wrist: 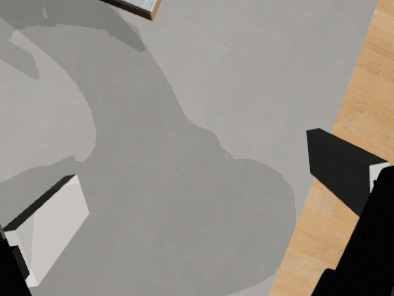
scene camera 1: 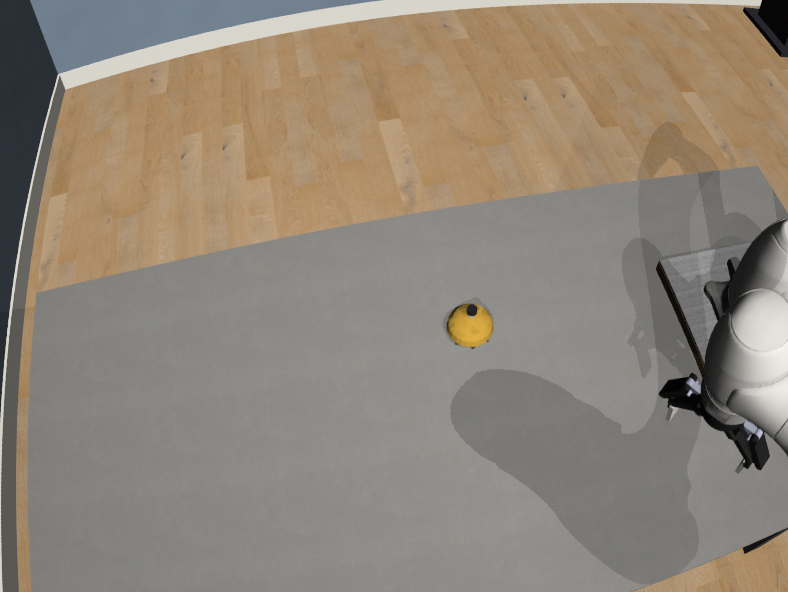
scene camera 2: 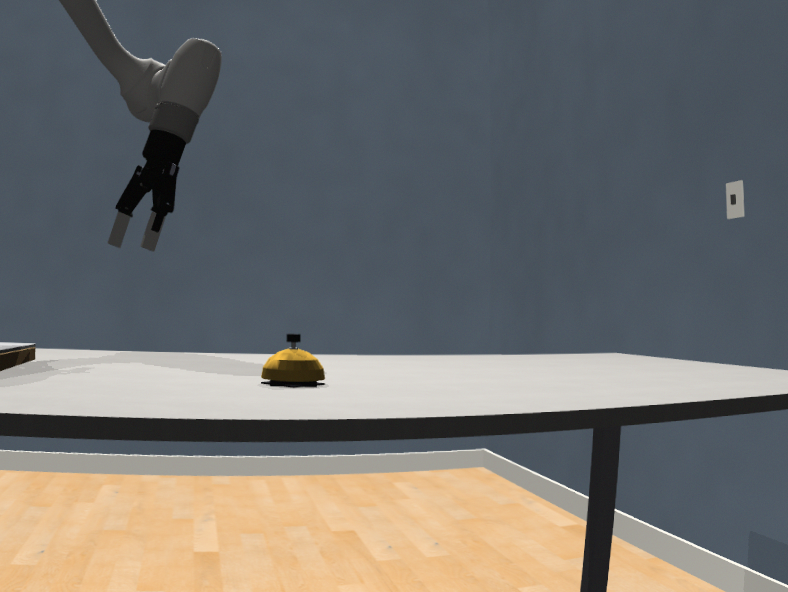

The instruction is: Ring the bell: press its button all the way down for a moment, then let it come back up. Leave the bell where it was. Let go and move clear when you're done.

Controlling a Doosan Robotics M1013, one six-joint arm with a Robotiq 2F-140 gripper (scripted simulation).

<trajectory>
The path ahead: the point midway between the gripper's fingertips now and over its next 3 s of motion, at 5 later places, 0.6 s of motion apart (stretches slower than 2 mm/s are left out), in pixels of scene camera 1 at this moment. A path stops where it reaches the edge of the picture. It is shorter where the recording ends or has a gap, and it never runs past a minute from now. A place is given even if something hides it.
My gripper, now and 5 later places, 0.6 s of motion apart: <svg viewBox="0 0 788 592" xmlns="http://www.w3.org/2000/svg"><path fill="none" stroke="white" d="M707 439L600 404L511 328L476 279L475 286L474 293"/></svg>
</trajectory>
